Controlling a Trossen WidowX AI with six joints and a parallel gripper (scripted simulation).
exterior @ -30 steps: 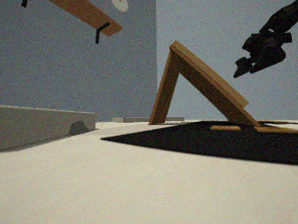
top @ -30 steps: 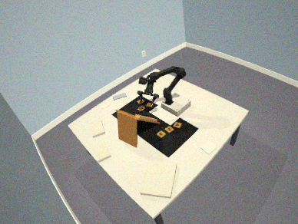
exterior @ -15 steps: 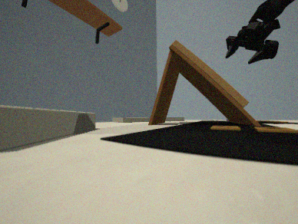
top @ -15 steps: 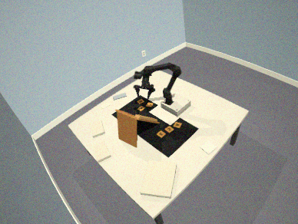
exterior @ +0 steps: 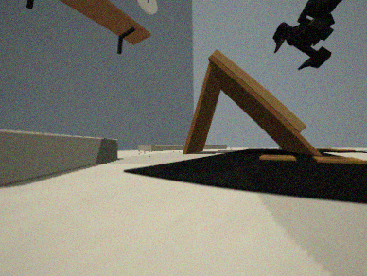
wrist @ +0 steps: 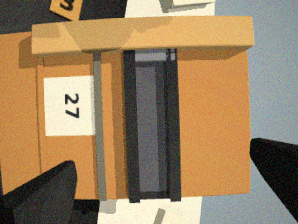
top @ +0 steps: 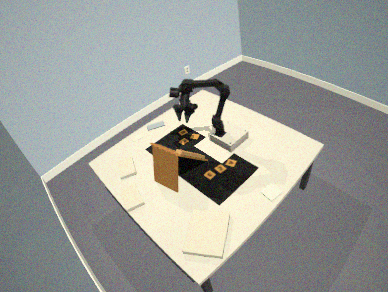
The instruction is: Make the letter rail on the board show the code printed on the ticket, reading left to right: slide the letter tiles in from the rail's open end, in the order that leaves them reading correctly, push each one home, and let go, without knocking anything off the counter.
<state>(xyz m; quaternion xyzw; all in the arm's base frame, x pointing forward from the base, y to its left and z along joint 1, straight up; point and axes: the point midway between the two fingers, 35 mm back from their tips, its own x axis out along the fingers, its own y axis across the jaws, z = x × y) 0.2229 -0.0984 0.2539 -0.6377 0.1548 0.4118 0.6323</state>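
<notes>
Now: the letter tile 29 cm below my gripper tip, 26 cm to the left of it and 1 cm behind it. Also, from my gripper tip: grey-blue piece: 49 cm to the right, 29 cm below, 10 cm behind; then black mat: 29 cm below, 8 cm to the left, 4 cm behind; then white ticket: 21 cm below, 5 cm ahead, 4 cm to the left.
</notes>
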